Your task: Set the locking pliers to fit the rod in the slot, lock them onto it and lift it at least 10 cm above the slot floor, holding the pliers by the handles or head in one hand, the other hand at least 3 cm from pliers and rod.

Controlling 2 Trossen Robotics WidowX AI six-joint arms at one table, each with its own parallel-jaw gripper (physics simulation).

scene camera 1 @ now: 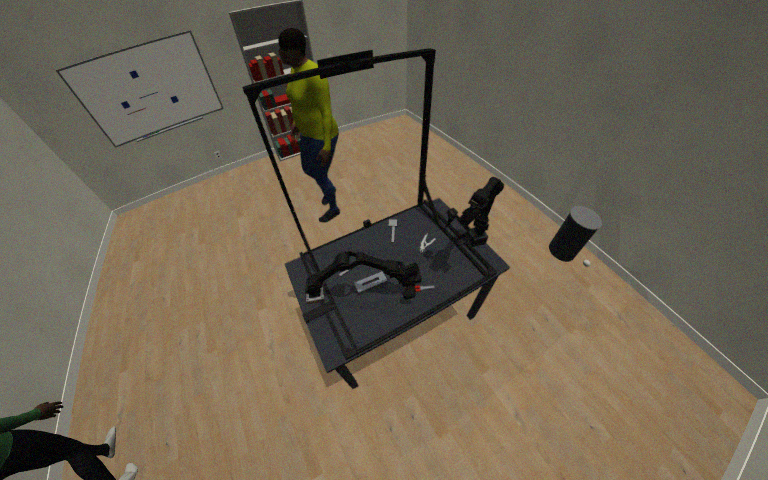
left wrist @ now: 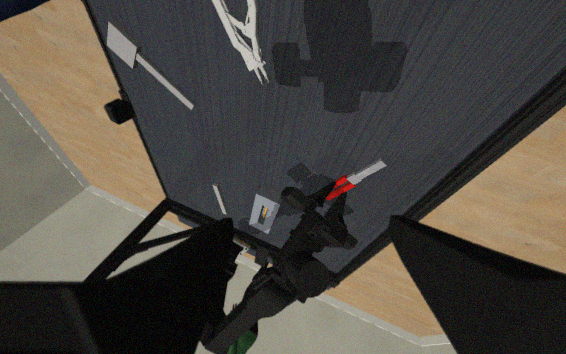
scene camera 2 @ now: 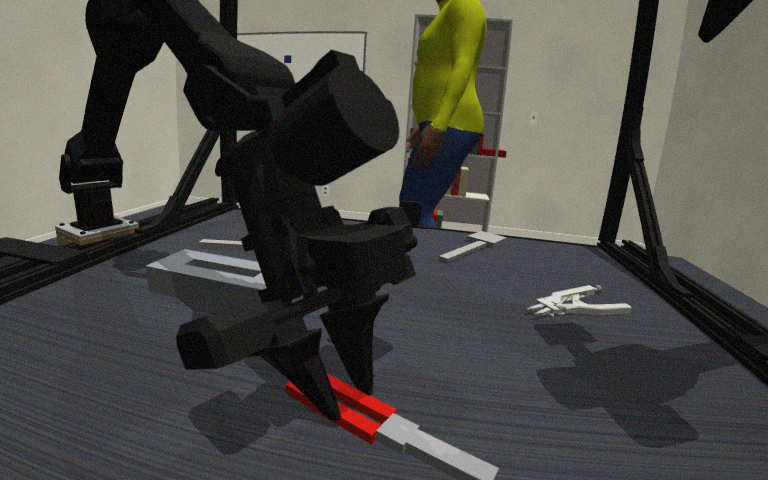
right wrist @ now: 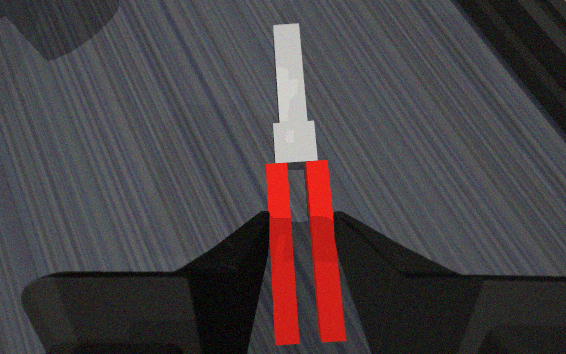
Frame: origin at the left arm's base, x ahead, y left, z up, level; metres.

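Where they show: left gripper, between the fingertips: (scene camera 1: 451, 233) (left wrist: 310, 224) (scene camera 2: 743, 50); right gripper, between the fingertips: (scene camera 1: 415, 288) (left wrist: 340, 186) (scene camera 2: 351, 406) (right wrist: 301, 219); left arm's base, origin of its link: (scene camera 1: 478, 232); right arm's base, origin of its link: (scene camera 1: 314, 292) (left wrist: 235, 246) (scene camera 2: 96, 224).
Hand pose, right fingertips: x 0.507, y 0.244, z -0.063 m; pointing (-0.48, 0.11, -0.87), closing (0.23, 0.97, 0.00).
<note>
Things, the pixels of their top centre, and the offset from my right fingertips.
- White open-handled locking pliers, centre of its top: (scene camera 2: 581, 301) (left wrist: 246, 26) (scene camera 1: 427, 243) 0.294 m right, 0.176 m back, 0.007 m up
- grey slotted block, centre of its top: (scene camera 2: 222, 267) (left wrist: 262, 215) (scene camera 1: 370, 281) 0.097 m right, 0.236 m ahead, 0.028 m up
- orange-yellow rod, centre of its top: (left wrist: 265, 210) 0.098 m right, 0.236 m ahead, 0.006 m up
- plier-like tool, centre of its top: (right wrist: 296, 163) (scene camera 2: 383, 420) (left wrist: 349, 182) 0.004 m left, 0.028 m back, 0.003 m up
- white hammer-shaped tool, centre of its top: (scene camera 2: 470, 243) (left wrist: 151, 74) (scene camera 1: 392, 230) 0.465 m right, 0.011 m ahead, 0.006 m up
- thin white strip, centre of its top: (scene camera 2: 243, 242) (left wrist: 220, 200) 0.236 m right, 0.340 m ahead, 0.003 m up
White open-handled locking pliers (scene camera 1: 423, 245) (scene camera 2: 606, 309) (left wrist: 252, 59) lie on the table, right of the middle in scene camera 2. A grey slotted block (scene camera 1: 363, 286) (scene camera 2: 169, 263) (left wrist: 255, 220) stands at the left; an orange-yellow rod (left wrist: 265, 212) shows in its slot. My right gripper (scene camera 2: 352, 405) (right wrist: 301, 219) is shut on the red handles of another plier-like tool (scene camera 2: 399, 428) (left wrist: 345, 187) (right wrist: 296, 142), a fingertip against each outer side; the tool lies on the table. My left gripper is open and empty, high above the table, well away from the locking pliers.
A white hammer-shaped tool (scene camera 1: 393, 223) (scene camera 2: 487, 237) (left wrist: 122, 45) lies at the table's back. A thin white strip (scene camera 2: 220, 242) (left wrist: 219, 199) lies behind the block. A black overhead frame (scene camera 1: 427, 130) spans the table. A person in yellow (scene camera 1: 314, 107) stands behind the table.
</note>
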